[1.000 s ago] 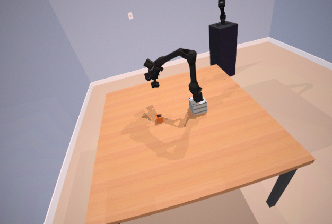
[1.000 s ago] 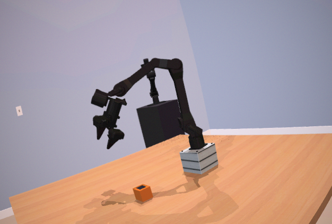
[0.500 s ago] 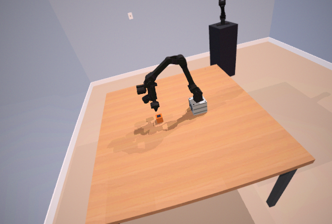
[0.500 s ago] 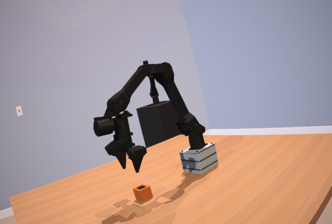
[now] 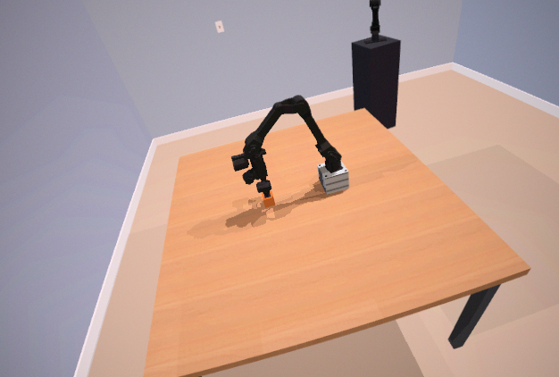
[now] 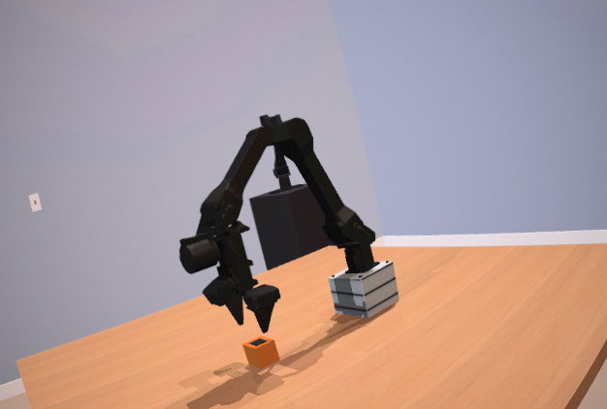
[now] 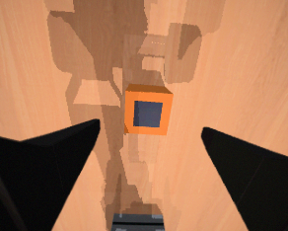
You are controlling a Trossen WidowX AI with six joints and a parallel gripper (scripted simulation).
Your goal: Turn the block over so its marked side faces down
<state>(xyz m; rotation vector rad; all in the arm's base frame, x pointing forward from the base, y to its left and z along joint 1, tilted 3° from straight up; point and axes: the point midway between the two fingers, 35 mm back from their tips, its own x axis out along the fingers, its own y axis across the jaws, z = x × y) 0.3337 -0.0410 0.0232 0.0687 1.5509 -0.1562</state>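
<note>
Now: gripper tip 50 mm above the orange block.
</note>
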